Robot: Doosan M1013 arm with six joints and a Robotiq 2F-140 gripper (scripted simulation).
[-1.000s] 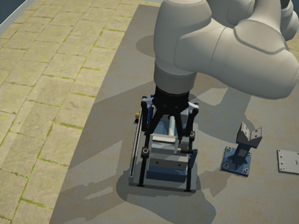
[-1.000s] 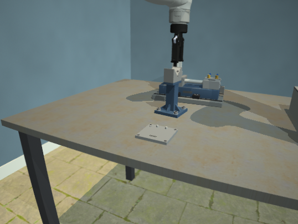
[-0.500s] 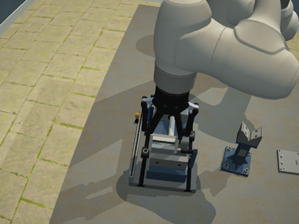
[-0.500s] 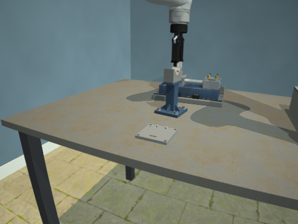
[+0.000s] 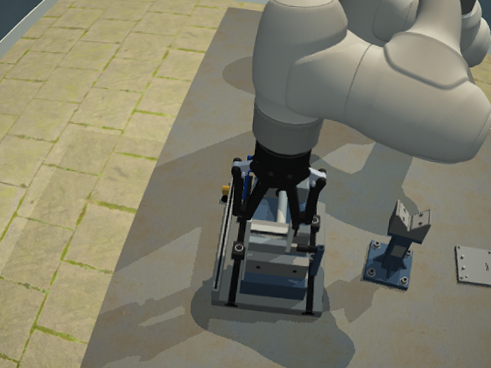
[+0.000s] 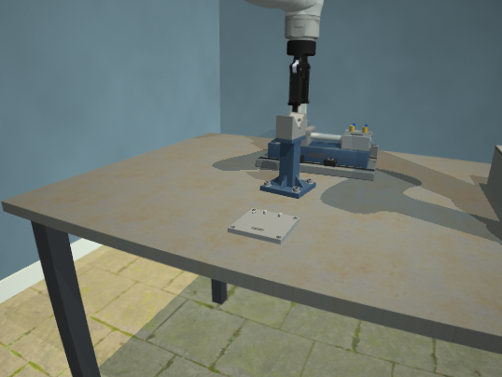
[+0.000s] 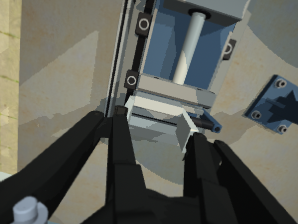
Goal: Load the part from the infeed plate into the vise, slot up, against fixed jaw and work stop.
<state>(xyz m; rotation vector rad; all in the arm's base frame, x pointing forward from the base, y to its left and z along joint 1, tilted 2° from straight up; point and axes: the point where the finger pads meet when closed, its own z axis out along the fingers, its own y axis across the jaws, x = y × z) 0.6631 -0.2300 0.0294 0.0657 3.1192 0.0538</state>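
The part is 2 cm below my hand. From my hand the other things lie so: work stop 7 cm to the left, 3 cm below; then moving jaw 3 cm behind, 2 cm to the left, 4 cm below; then fixed jaw 3 cm ahead, 2 cm to the left, 4 cm below.
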